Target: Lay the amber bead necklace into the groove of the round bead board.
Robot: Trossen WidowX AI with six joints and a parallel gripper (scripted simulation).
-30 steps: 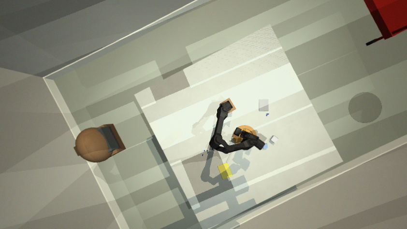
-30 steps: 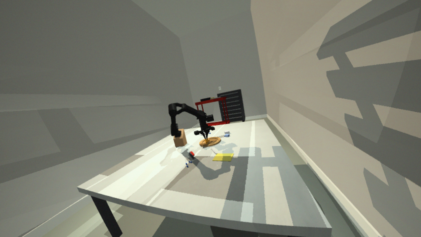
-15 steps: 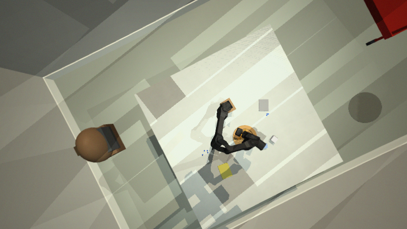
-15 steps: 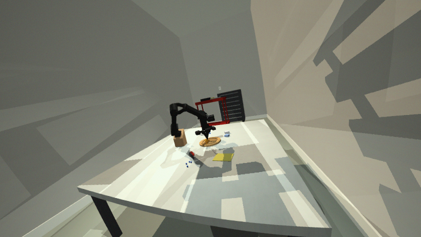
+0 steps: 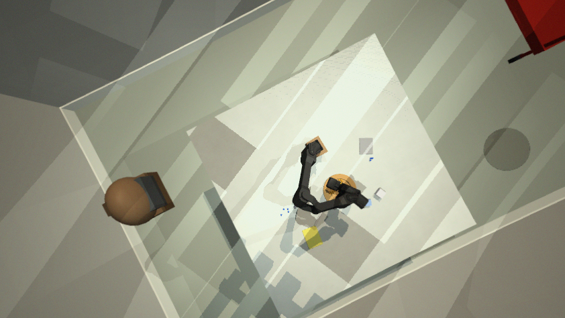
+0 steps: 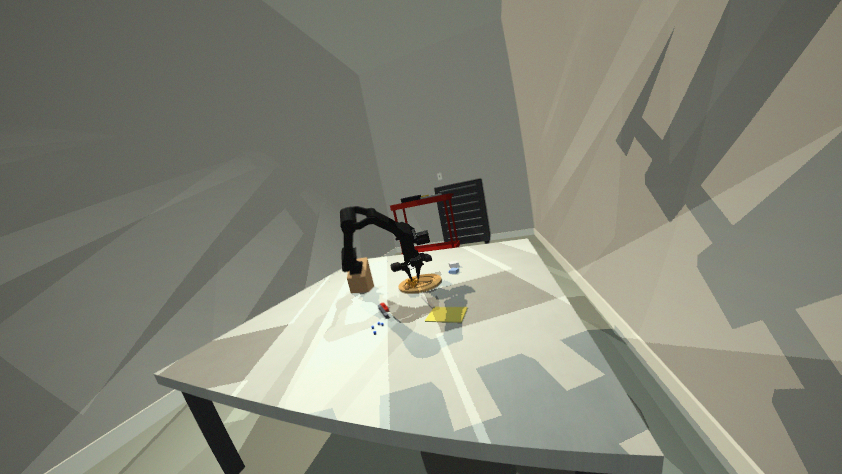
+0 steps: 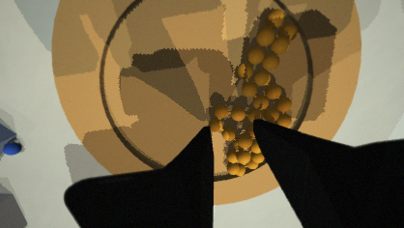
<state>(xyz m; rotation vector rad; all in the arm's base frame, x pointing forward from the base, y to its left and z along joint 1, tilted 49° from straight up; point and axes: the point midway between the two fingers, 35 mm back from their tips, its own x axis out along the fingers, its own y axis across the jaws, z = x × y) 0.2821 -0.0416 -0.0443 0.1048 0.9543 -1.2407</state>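
My gripper tip is now 20 mm short of the round bead board, 10 mm to the left of it and 20 mm above it. The rest, counted from my gripper tip: light blue cube: 170 mm ahead, 100 mm to the left, 10 mm below; then red-handled tool: 70 mm behind, 240 mm to the right, 20 mm below; then white cube: 160 mm ahead, 190 mm to the left, 10 mm below.
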